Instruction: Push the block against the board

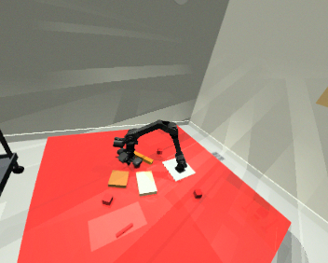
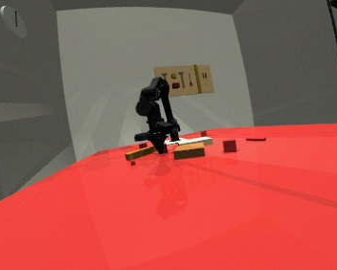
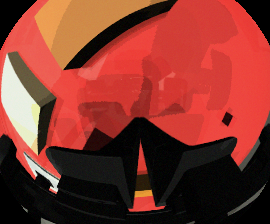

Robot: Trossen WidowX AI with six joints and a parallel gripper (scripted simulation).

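Now: gripper tip 4 cm past the board, 18 cm to the right of it and 1 cm below it. Round my gripper tip: orange square block: 10 cm ahead, 9 cm to the left, 1 cm above; thin red bar: 17 cm ahead, 35 cm to the left; long thin yellow bar: 11 cm behind, 4 cm to the right, 1 cm above.
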